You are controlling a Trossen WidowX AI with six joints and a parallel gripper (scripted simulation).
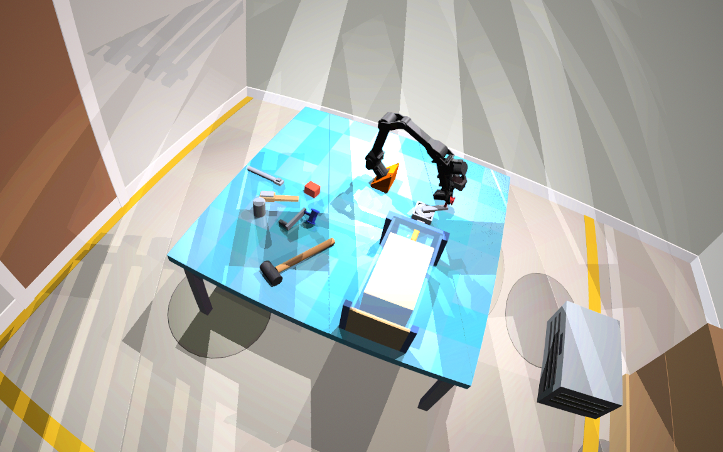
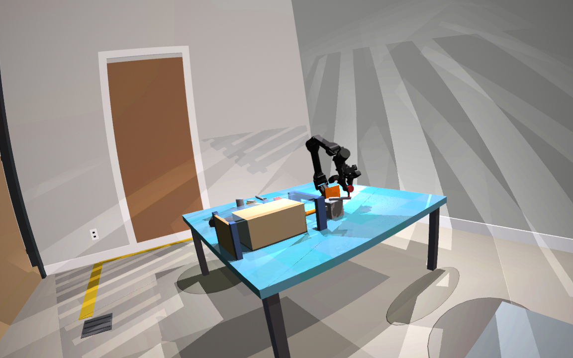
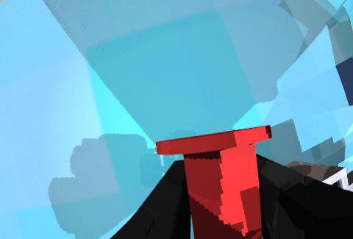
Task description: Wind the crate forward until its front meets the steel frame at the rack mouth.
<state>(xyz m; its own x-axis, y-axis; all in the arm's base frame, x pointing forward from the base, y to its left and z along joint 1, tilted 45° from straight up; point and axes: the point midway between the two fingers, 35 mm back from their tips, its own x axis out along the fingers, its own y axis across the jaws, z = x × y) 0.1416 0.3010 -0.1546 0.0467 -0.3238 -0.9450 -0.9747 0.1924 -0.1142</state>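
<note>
Right now the winch handle is 5 cm to the right of my gripper tip, 3 cm below it and 2 cm ahead of it. Round my gripper tip: clear-panelled cubby: 46 cm ahead, 12 cm to the right, 2 cm below; red knob: 1 cm to the right; grey winch: 10 cm to the right, 10 cm below, 4 cm ahead.
</note>
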